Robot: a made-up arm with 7 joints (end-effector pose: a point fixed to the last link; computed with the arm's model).
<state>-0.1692 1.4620 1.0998 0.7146 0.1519 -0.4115 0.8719</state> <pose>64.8 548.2 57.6 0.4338 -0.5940 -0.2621 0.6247</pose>
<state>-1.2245 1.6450 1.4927 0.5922 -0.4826 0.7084 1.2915</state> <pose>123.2 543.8 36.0 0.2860 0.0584 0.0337 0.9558</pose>
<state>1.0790 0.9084 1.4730 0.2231 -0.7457 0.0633 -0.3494</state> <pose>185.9 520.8 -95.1 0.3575 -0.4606 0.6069 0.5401</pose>
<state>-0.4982 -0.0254 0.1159 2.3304 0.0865 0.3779 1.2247</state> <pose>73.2 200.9 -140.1 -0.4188 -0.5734 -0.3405 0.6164</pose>
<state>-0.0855 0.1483 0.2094 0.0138 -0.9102 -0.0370 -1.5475</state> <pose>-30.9 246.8 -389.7 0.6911 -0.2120 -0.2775 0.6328</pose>
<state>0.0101 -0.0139 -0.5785 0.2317 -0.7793 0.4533 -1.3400</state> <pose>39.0 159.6 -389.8 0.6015 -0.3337 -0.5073 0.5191</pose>
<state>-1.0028 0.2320 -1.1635 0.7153 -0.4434 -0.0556 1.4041</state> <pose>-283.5 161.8 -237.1 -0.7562 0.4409 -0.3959 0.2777</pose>
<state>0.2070 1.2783 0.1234 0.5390 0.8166 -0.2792 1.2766</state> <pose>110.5 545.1 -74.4 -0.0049 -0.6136 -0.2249 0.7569</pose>
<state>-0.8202 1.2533 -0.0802 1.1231 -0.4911 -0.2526 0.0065</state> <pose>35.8 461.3 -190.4 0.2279 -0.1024 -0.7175 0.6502</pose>
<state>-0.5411 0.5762 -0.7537 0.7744 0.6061 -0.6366 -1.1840</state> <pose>-93.2 301.9 -335.4 0.4795 -0.3349 0.0527 0.8094</pose>
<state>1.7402 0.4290 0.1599 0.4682 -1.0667 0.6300 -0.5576</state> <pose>317.8 356.1 136.7 0.7008 -0.4624 0.2588 0.4777</pose>
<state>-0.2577 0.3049 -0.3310 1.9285 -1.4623 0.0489 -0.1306</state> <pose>115.5 179.8 -195.0 0.4534 -0.6048 -0.5552 0.3470</pose>
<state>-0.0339 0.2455 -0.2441 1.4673 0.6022 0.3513 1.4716</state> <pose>167.8 201.8 -241.5 -0.7208 -0.3630 -0.2924 0.5130</pose>
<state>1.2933 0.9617 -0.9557 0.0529 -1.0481 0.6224 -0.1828</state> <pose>225.2 507.5 -58.4 0.8136 0.1668 -0.2482 0.4987</pose>
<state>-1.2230 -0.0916 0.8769 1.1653 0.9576 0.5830 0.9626</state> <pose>-241.5 290.0 -201.4 -0.1802 -0.2412 0.6263 0.7191</pose>
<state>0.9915 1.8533 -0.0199 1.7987 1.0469 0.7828 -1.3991</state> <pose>59.9 354.1 172.9 0.6735 -0.5930 0.4023 0.1816</pose>
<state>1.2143 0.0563 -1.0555 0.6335 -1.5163 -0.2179 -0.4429</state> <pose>360.4 114.5 -77.5 -0.5002 0.5432 0.6677 0.0944</pose>
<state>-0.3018 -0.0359 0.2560 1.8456 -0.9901 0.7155 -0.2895</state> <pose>112.9 226.4 -208.2 0.6001 -0.3028 -0.0641 0.7376</pose>
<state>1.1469 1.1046 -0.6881 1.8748 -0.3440 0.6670 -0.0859</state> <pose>210.1 280.0 52.5 0.6334 -0.6411 -0.2624 0.3449</pose>
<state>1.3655 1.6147 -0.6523 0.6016 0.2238 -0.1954 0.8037</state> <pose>62.3 553.7 70.7 0.4266 -0.5199 -0.1713 0.7200</pose>
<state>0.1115 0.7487 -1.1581 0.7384 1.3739 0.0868 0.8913</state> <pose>85.8 342.4 -323.8 -0.4135 -0.1590 -0.0145 0.8964</pose>
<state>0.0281 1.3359 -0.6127 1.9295 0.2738 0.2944 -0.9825</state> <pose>143.2 310.2 -126.2 0.4785 -0.6241 -0.2524 0.5637</pose>
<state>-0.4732 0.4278 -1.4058 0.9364 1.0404 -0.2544 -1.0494</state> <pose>-139.1 189.4 -324.6 0.2347 -0.0589 -0.0784 0.9671</pose>
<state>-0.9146 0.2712 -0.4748 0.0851 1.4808 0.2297 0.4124</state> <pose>-294.4 286.8 -244.1 0.0727 0.3035 0.4910 0.8133</pose>
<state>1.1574 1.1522 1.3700 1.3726 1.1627 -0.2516 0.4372</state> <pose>-39.4 486.6 56.2 -0.1459 0.8635 -0.1433 0.4611</pose>
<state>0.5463 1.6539 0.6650 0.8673 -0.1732 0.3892 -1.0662</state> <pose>34.8 510.7 153.3 -0.8598 0.2798 -0.4271 0.0017</pose>
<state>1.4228 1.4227 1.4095 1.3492 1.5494 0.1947 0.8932</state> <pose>-130.5 464.3 48.3 -0.1041 0.8236 0.2440 0.5013</pose>
